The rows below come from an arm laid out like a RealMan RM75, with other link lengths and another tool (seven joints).
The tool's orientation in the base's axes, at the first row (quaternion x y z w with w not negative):
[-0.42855, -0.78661, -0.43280, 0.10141]
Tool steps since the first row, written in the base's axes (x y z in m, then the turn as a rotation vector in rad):
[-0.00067, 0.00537, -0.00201, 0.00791, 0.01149, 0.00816]
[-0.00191, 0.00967, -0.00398, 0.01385, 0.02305, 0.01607]
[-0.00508, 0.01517, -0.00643, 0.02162, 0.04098, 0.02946]
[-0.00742, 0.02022, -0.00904, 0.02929, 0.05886, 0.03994]
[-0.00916, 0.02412, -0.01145, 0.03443, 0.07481, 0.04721]
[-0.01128, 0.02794, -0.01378, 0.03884, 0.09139, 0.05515]
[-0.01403, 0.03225, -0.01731, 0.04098, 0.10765, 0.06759]
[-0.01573, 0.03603, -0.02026, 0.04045, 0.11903, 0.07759]
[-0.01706, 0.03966, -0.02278, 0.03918, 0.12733, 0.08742]
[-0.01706, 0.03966, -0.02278, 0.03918, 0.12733, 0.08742]
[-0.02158, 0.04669, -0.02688, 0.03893, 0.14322, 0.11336]
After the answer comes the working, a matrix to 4 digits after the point.
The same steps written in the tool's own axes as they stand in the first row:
[0.00249, -0.00032, 0.00520, 0.00622, 0.01384, 0.00556]
[0.00473, -0.00132, 0.00943, 0.01356, 0.02605, 0.01091]
[0.00859, -0.00378, 0.01446, 0.02643, 0.04455, 0.01822]
[0.01160, -0.00581, 0.01942, 0.03778, 0.06123, 0.02723]
[0.01368, -0.00756, 0.02351, 0.04784, 0.07358, 0.03617]
[0.01598, -0.00957, 0.02740, 0.05907, 0.08594, 0.04503]
[0.01832, -0.01265, 0.03226, 0.07390, 0.09915, 0.05044]
[0.02001, -0.01472, 0.03659, 0.08620, 0.10763, 0.05302]
[0.02162, -0.01629, 0.04062, 0.09706, 0.11464, 0.05318]
[0.02162, -0.01629, 0.04062, 0.09706, 0.11464, 0.05318]
[0.02633, -0.02036, 0.04754, 0.12029, 0.13396, 0.04963]

The tool's axes in the first row as the columns of a matrix, in the base's axes (rounded; the answer above uses it unrounded):
[-0.6121, 0.7620, 0.2114]
[0.5864, 0.2581, 0.7678]
[0.5305, 0.5940, -0.6048]

